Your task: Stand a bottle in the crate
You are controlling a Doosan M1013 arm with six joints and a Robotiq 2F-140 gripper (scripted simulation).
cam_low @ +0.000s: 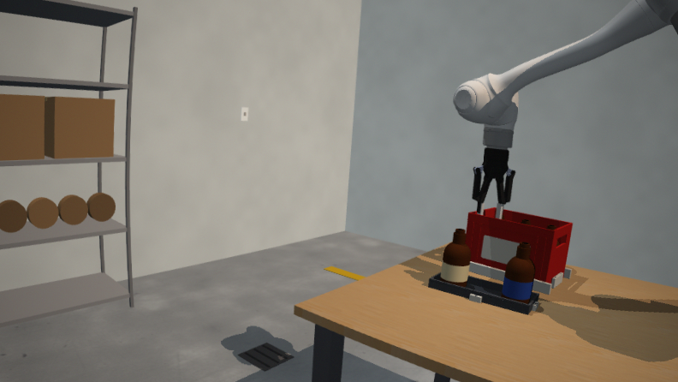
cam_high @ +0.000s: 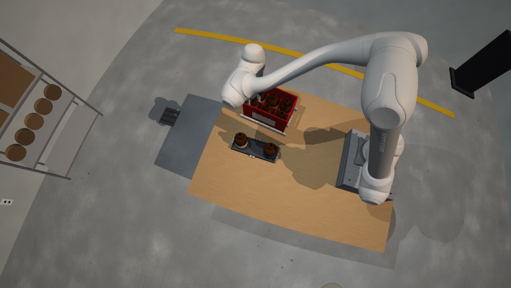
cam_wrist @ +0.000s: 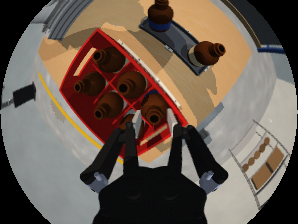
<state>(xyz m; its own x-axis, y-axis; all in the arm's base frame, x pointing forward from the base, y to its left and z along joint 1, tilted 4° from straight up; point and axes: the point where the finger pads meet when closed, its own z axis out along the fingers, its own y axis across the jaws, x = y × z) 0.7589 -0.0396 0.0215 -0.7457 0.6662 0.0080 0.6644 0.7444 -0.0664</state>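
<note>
Right now my hand is 90 mm above the glass bottle. The rest, counted from my hand: dark tray (220 mm to the left, 160 mm below, 100 mm behind); then red crate (90 mm below, 90 mm behind, 40 mm to the right).
</note>
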